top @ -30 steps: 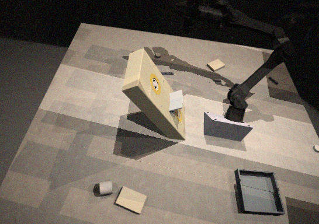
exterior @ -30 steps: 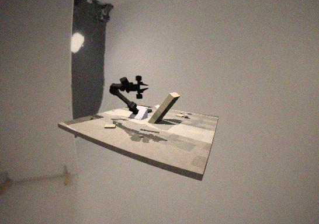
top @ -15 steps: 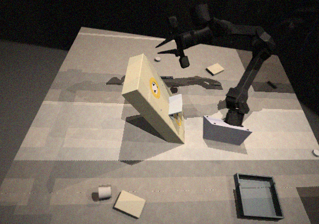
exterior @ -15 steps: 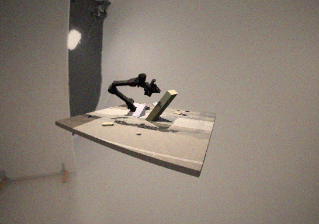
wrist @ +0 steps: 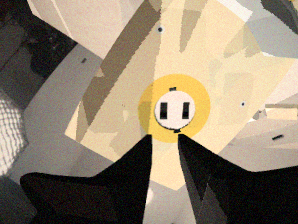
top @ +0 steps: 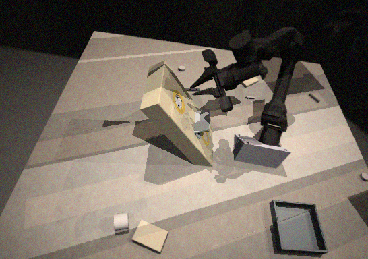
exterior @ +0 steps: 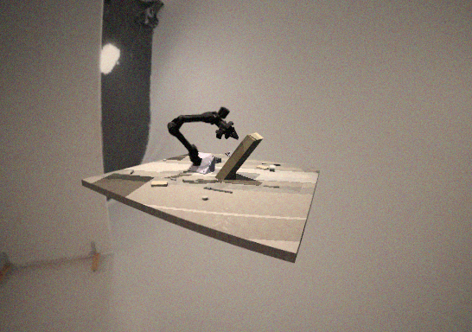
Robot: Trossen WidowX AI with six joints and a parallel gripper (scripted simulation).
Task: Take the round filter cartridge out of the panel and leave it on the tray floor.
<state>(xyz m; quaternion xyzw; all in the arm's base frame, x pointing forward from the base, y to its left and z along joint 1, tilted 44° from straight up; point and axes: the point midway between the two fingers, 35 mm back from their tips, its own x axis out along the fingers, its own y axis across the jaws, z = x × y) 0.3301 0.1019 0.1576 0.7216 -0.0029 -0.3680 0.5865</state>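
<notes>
Right now the pale round filter cartridge is 50 mm ahead of my gripper tip, 10 mm to the left of it and 50 mm below it. From my gripper tip the other things lie so: cream service panel (10 mm to the left, 120 mm below); then blue-grey tray (380 mm behind, 320 mm to the left, 260 mm below).
</notes>
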